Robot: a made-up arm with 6 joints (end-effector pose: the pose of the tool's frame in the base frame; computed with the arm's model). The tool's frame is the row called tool.
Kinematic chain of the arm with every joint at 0, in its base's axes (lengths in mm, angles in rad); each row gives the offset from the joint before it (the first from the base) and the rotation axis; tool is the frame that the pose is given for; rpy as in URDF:
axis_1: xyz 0 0 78.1 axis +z
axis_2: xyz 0 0 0 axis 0.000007 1 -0.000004
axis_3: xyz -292.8 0 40 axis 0.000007 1 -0.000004
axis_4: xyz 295.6 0 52.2 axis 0.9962 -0.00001 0.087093
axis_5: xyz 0 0 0 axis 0.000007 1 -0.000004
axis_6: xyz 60.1 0 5.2 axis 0.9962 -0.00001 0.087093
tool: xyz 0 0 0 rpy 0 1.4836 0
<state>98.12 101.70 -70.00 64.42 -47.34 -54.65</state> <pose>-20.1 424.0 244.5 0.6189 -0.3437 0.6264 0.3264</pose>
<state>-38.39 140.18 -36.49 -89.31 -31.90 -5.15</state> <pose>195.3 -114.1 -115.4 0.2233 -0.4323 0.8563 0.1734</pose>
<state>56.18 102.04 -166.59 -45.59 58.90 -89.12</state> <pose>155.8 166.3 662.0 0.5767 -0.5238 0.2973 -0.5520</pose>
Working (the frame after each row of the table, in the pose's form):
after axis_1: 0.0 0.0 78.1 0.8822 0.0000 0.0000 0.4709
after axis_2: 0.0 0.0 78.1 0.5550 -0.3660 0.6858 0.2962
after axis_3: 55.8 83.2 356.1 0.7459 0.2514 -0.4711 0.3981
after axis_4: 100.2 149.6 645.5 0.7981 -0.0402 -0.5795 0.1600
after axis_5: 100.2 149.6 645.5 0.9799 -0.1137 -0.1122 0.1196
after axis_6: 155.8 166.3 662.0 0.6260 -0.7591 -0.1705 -0.0531

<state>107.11 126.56 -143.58 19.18 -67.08 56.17</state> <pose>-122.6 460.4 483.4 0.0804 0.1356 0.0732 0.9848</pose>
Working (the frame after each row of the table, in the pose's form):
after axis_1: 0.0 0.0 78.1 0.5941 0.0000 0.0000 0.8044
after axis_2: 0.0 0.0 78.1 0.2671 -0.7185 0.5306 0.3617
after axis_3: -60.8 197.4 289.5 0.5875 0.1190 -0.0879 0.7956
after axis_4: -139.4 452.9 425.9 0.5480 0.2136 0.0436 0.8076
after axis_5: -139.4 452.9 425.9 0.4809 0.6242 -0.2664 0.5551
after axis_6: -122.6 460.4 483.4 0.1087 0.7653 -0.0003 0.6344

